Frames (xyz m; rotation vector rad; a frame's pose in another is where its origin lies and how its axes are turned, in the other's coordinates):
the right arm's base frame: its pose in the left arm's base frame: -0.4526 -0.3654 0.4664 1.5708 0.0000 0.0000
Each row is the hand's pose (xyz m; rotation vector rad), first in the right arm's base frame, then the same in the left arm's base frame.
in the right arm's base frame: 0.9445 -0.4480 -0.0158 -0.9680 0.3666 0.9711
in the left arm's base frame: 0.4919 -0.3496 0.0184 0.4679 -0.4133 0.9145
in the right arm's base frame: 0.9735 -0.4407 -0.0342 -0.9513 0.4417 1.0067
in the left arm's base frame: 0.5209 -0.3312 0.0257 0.4677 -0.3866 0.9912
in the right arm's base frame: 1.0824 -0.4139 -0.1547 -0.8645 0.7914 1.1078
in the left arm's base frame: 0.6298 -0.2107 0.0525 0.4694 -0.2178 1.3071
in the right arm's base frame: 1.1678 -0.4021 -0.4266 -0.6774 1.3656 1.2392
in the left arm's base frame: 0.7152 0.0612 0.0643 0.4407 0.0879 1.8113
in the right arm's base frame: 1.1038 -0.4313 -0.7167 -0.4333 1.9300 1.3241
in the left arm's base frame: 0.6512 0.3513 0.0351 0.3653 0.4263 2.2894
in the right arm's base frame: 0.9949 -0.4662 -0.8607 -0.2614 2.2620 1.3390
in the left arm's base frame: 0.5423 0.4953 0.0002 0.2928 0.6542 2.5525
